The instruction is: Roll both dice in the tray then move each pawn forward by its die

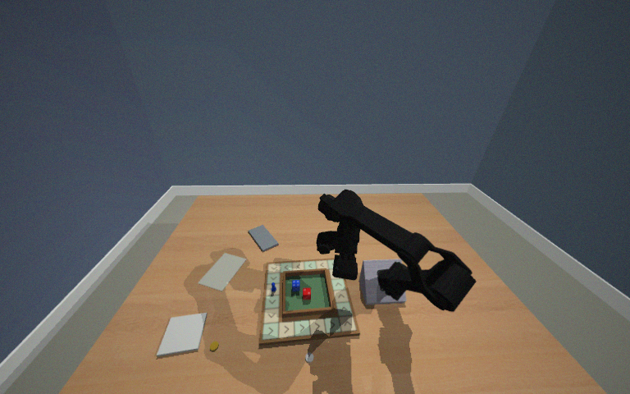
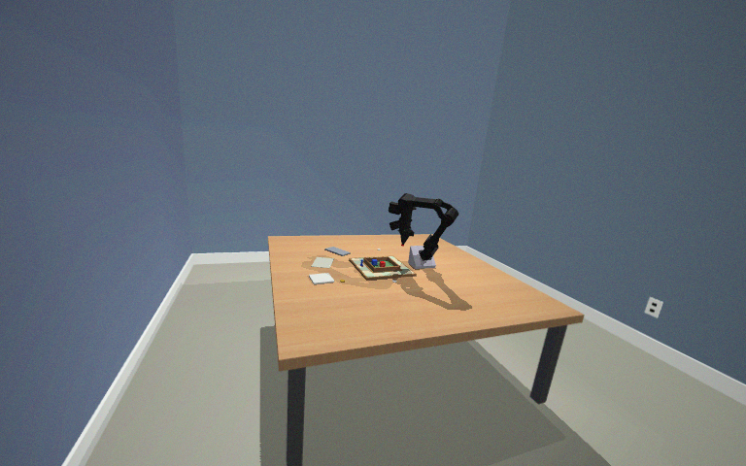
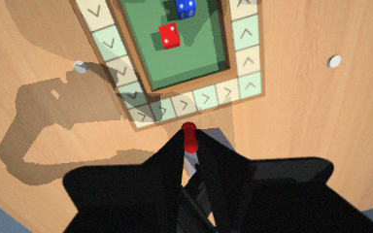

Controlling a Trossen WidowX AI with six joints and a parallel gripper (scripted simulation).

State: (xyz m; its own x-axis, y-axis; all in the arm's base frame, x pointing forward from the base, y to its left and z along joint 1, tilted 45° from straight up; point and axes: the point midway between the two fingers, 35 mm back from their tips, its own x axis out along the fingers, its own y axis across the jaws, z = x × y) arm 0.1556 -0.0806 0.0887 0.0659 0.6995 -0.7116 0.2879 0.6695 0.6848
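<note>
My gripper tip is now 22 cm short of the blue pawn, 11 cm above it and 5 cm to the left of it. The rest, counted from my gripper tip: green tray (13 cm below, 11 cm ahead, 2 cm to the right); then red pawn (1 cm above); then yellow token (37 cm ahead, 14 cm below, 10 cm to the left).
</note>
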